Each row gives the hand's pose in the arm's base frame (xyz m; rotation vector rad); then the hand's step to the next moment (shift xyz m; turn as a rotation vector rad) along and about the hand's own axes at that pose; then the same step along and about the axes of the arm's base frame.
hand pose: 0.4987 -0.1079 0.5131 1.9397 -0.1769 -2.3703
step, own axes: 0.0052 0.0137 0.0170 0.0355 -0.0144 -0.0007
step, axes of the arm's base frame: -0.0179 -0.0135 0.0001 -0.0061 0.0096 -0.0366
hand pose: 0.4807 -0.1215 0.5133 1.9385 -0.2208 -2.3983
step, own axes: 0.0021 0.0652 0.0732 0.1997 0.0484 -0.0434
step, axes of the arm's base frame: -0.0752 -0.0589 0.0222 -0.0026 -0.0769 -0.1954
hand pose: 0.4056 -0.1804 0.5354 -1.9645 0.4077 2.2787
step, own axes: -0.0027 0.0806 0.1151 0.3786 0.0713 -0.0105
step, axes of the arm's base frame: -0.1298 -0.0460 0.0282 -0.0683 -0.1069 -0.3639
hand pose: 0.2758 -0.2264 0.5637 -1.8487 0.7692 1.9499
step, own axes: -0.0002 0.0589 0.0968 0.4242 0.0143 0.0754
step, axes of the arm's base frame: -0.1124 0.0111 0.0093 -0.1077 -0.0156 -0.4171
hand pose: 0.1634 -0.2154 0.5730 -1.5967 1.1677 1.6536
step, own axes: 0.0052 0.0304 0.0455 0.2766 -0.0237 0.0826
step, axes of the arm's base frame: -0.0492 0.0243 -0.0028 -0.0583 0.0342 -0.2816
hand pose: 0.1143 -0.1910 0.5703 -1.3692 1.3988 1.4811
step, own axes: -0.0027 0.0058 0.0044 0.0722 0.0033 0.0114
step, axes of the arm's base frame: -0.0059 0.0036 0.0035 -0.0218 -0.0027 -0.0698
